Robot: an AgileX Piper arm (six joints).
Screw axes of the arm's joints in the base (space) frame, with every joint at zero. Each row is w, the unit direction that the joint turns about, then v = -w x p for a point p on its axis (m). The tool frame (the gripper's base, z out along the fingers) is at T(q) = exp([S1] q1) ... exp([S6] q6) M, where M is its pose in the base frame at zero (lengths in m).
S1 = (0, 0, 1, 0.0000, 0.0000, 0.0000)
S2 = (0, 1, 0, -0.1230, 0.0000, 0.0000)
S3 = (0, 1, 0, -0.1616, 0.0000, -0.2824)
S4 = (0.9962, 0, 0.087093, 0.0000, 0.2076, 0.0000)
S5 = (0, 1, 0, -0.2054, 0.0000, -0.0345)
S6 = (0.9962, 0, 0.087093, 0.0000, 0.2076, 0.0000)
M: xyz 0.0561 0.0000 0.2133 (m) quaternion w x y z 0.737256 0 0.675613 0
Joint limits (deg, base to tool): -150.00..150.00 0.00..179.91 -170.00..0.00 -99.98..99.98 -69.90..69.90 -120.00..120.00
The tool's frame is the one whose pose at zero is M.
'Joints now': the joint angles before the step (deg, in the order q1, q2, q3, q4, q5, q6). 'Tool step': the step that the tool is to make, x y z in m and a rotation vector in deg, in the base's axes. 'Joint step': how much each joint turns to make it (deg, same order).
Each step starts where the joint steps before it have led.
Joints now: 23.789, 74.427, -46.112, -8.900, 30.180, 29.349
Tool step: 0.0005, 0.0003, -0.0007, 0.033, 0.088, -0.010
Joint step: 0.000, 0.186, -0.005, 0.063, -0.114, 0.001
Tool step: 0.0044, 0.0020, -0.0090, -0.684, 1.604, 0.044
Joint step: -0.003, 2.042, 0.021, 0.003, -0.324, -0.004
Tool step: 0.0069, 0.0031, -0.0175, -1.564, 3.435, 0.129
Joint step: 0.001, 3.815, -0.009, 0.052, -0.046, -0.175
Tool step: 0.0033, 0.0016, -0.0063, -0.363, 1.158, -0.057
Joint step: -0.001, 1.580, -0.212, 0.135, -0.162, 0.011
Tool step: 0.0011, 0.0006, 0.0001, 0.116, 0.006, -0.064
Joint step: 0.002, 0.233, -0.253, 0.119, -0.021, 0.009
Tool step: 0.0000, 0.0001, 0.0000, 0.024, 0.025, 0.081
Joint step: -0.004, 0.008, -0.012, 0.145, 0.003, -0.185
